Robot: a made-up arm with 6 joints.
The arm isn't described. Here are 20 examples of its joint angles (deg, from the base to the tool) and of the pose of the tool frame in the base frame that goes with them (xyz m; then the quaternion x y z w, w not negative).
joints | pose
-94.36 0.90 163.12 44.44 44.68 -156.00 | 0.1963 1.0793 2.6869 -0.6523 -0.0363 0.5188 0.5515
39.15 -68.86 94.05 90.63 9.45 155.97 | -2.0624 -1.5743 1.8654 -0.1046 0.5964 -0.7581 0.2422
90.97 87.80 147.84 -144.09 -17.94 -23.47 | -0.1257 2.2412 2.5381 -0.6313 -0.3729 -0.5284 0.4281
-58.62 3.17 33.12 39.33 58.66 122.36 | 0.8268 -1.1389 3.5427 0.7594 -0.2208 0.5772 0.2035
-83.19 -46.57 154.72 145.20 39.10 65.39 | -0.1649 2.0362 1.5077 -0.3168 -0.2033 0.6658 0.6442
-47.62 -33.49 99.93 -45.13 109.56 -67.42 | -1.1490 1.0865 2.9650 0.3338 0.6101 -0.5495 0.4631
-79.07 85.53 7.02 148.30 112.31 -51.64 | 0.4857 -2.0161 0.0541 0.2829 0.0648 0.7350 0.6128
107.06 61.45 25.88 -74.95 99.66 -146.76 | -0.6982 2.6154 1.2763 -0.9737 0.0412 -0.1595 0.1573
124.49 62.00 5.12 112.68 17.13 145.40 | -1.5526 2.0060 0.6524 0.0471 0.8124 0.4366 0.3837
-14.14 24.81 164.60 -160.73 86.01 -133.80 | -0.1138 -0.0186 3.2230 -0.4210 -0.1441 -0.3003 0.8437
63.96 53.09 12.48 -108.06 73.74 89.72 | 1.2217 2.2242 1.2293 -0.2790 0.3844 0.0575 0.8781
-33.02 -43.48 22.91 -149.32 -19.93 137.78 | -0.3031 0.2377 3.6204 -0.3448 -0.5236 0.0062 0.7790
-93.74 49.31 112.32 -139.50 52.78 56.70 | -0.2247 -1.9618 3.3220 0.1318 -0.7064 -0.4475 0.5323
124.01 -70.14 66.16 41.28 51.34 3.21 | 1.1382 -2.0436 2.3256 0.5414 -0.7527 -0.1506 0.3430
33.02 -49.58 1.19 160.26 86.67 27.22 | -0.1223 0.0274 3.0629 0.8904 0.3380 -0.0481 0.3009
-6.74 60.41 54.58 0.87 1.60 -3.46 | 3.0089 -0.3326 1.9015 -0.0551 0.1066 0.1459 0.9820
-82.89 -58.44 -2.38 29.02 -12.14 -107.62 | -0.0370 0.2811 3.2133 0.0621 -0.5981 -0.2065 0.7719
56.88 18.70 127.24 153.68 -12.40 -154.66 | -0.0253 0.0501 3.8038 0.2332 -0.7963 0.2699 0.4886
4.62 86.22 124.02 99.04 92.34 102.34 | 2.5782 0.4135 2.0941 0.6774 0.5279 0.4204 0.2928
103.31 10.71 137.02 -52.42 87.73 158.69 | 0.1815 -0.4451 3.3734 0.3854 0.0671 -0.0061 0.9203
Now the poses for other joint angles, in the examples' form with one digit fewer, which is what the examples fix.
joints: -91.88 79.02 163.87 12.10 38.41 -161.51
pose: -0.015 -1.539 2.810 -0.012 -0.465 0.579 0.670
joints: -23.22 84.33 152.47 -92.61 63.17 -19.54
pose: 1.795 -0.961 2.554 0.430 -0.855 0.113 0.268
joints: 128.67 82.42 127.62 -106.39 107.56 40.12
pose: -1.467 1.973 2.256 0.610 0.270 0.289 0.687
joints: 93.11 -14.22 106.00 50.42 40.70 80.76
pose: -0.125 -1.068 3.603 0.003 -0.515 -0.540 0.666
